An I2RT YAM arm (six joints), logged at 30 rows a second.
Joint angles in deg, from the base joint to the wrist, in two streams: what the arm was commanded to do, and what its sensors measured. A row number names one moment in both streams.
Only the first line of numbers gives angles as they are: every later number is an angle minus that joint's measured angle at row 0.
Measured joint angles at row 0:
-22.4 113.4 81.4 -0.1 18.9 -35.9
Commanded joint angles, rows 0 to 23:
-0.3 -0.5 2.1 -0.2 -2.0 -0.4
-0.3 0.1 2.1 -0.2 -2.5 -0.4
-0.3 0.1 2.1 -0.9 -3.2 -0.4
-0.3 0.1 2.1 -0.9 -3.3 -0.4
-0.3 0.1 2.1 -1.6 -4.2 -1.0
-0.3 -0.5 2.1 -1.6 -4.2 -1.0
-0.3 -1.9 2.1 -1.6 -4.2 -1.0
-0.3 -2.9 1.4 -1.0 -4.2 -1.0
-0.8 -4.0 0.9 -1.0 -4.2 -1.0
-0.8 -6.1 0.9 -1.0 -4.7 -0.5
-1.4 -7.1 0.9 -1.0 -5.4 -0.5
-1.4 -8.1 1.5 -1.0 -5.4 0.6
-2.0 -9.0 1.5 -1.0 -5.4 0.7
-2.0 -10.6 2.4 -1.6 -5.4 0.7
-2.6 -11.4 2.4 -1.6 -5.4 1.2
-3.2 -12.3 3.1 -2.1 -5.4 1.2
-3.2 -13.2 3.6 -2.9 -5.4 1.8
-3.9 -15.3 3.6 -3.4 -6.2 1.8
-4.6 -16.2 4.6 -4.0 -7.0 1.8
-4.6 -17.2 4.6 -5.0 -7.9 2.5
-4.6 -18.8 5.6 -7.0 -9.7 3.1
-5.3 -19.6 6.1 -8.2 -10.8 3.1
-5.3 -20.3 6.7 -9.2 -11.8 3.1
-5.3 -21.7 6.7 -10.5 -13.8 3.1
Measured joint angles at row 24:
-5.2 -16.8 4.0 -6.6 -8.6 1.6
